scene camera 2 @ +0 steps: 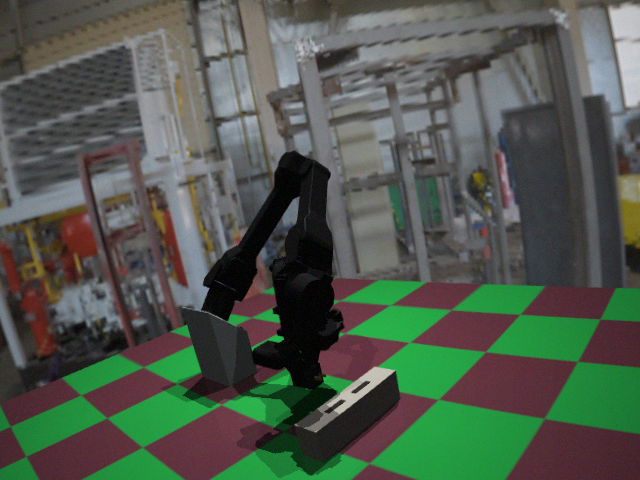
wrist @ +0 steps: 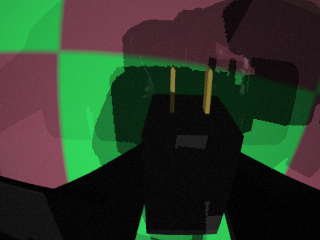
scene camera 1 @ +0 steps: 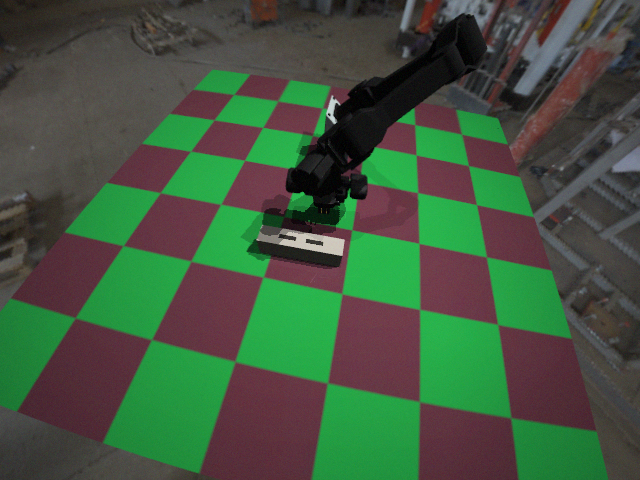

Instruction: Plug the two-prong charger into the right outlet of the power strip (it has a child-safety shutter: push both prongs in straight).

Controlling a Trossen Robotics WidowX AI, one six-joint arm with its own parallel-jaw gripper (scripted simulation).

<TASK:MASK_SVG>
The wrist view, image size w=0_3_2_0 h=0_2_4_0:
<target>gripper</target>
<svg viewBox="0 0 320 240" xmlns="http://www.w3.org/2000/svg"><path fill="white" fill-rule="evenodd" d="M241 152L235 177L233 177L231 195L228 197L224 211L231 240L320 240L320 189L309 187L309 185L292 179L292 177L284 175L284 173L275 171L275 169L264 165L261 161L259 163L253 157L251 159L251 157ZM143 143L129 149L120 157L115 157L115 159L108 161L103 167L99 167L95 171L89 172L85 176L80 176L79 179L72 180L71 183L60 185L60 187L55 189L0 176L0 240L135 240L137 231L139 231L141 215L143 215L144 211Z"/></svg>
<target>black two-prong charger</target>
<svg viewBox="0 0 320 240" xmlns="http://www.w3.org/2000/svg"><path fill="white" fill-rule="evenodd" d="M172 65L169 95L153 95L147 120L145 120L143 132L141 132L141 140L143 140L145 219L147 219L147 233L149 235L180 236L213 235L213 233L219 231L225 205L227 205L228 197L231 195L233 177L235 177L241 148L243 148L244 135L241 133L239 125L235 123L235 120L232 120L232 116L229 115L229 112L221 103L220 97L211 96L213 80L211 68L205 68L204 95L175 95L175 67Z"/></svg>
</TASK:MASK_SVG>
